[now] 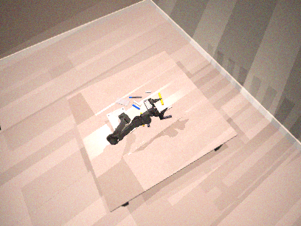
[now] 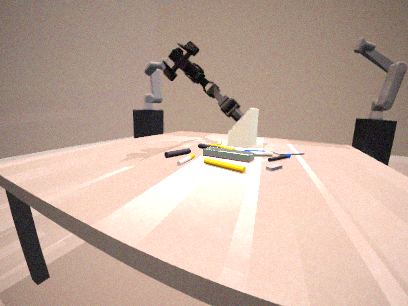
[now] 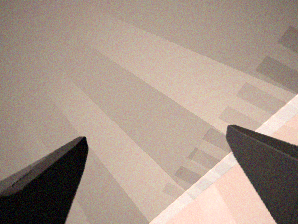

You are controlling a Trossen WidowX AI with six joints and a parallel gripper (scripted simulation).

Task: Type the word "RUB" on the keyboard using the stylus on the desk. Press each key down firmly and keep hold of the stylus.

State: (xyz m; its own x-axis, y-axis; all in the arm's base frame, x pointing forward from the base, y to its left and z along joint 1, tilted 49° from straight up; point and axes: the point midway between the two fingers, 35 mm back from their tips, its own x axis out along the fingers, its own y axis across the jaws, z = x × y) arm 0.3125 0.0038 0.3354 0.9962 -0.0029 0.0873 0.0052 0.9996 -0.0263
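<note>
Now: the blue stylus 410 mm below my gripper tip, 380 mm to the left of it and 140 mm behind it. Round my gripper tip: blue-tipped pen 470 mm to the left, 410 mm below, 90 mm behind; then grey block 430 mm to the left, 410 mm below, 80 mm ahead.
</note>
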